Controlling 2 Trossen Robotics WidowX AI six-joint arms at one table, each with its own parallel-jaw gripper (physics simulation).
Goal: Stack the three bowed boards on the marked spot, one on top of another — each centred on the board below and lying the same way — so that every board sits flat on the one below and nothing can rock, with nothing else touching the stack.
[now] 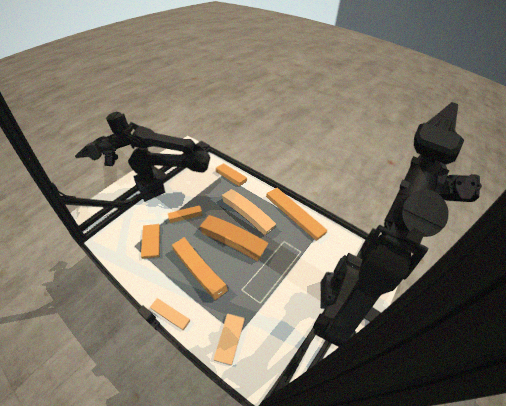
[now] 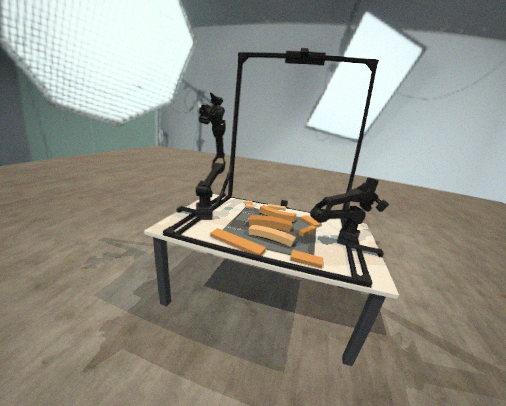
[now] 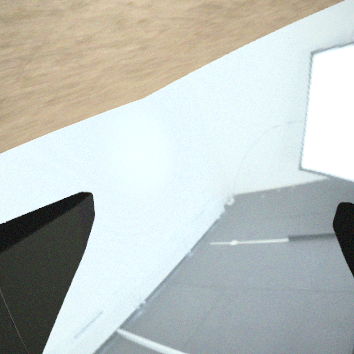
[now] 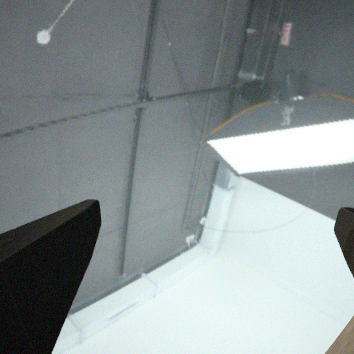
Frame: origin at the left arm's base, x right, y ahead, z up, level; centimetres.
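Seen in the pictures: left gripper, fingertip midpoint: [image 1: 79,154] [image 2: 377,196] [image 3: 218,209]; right gripper, fingertip midpoint: [image 1: 450,118] [image 2: 206,98] [image 4: 221,216]; left arm's base at its link origin: [image 1: 147,178] [image 2: 350,230]; right arm's base at its link origin: [image 1: 341,286] [image 2: 204,205].
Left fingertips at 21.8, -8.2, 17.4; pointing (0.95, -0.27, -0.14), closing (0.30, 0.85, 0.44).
Observation:
Pixels of each thing's top centre, then the offset from my left fingertips to it, as dx, dy, dz. "spot": a spot on its surface instead. Level surfaces: height alone.
- grey mat at its surface level: dz -24.2
- thin pale rectangle outline at a spot on its surface: [image 1: 263,265] spot: -40.7, +64.9, -24.1
- long straight board at its top centre: [image 1: 296,210] [image 2: 237,239] -65.5, +53.3, -21.8
Three bowed boards lie apart on the grey mat [image 1: 237,280]: a pale orange one [image 1: 248,211] [image 2: 271,235], a darker orange one [image 1: 234,237] [image 2: 270,223] in the middle, and an orange one [image 1: 200,269] [image 2: 277,214]. The marked spot, a thin pale rectangle outline [image 1: 263,265], lies beside them with no board on it; part of it is in shadow. My left gripper [image 1: 80,155] [image 2: 383,205] [image 3: 218,209] is open and empty, raised beyond the table's edge, away from the boards. My right gripper [image 1: 452,106] [image 2: 216,96] [image 4: 221,216] is open and empty, raised high and pointing upward.
A long straight board [image 1: 296,213] [image 2: 237,241] lies by the table edge near the pale bowed board. Short blocks lie around the mat, among them one [image 1: 231,174] [image 2: 307,258], another [image 1: 184,214], another [image 1: 150,241], one [image 1: 170,314] and one [image 1: 229,339]. A black frame [image 2: 236,125] stands over the table.

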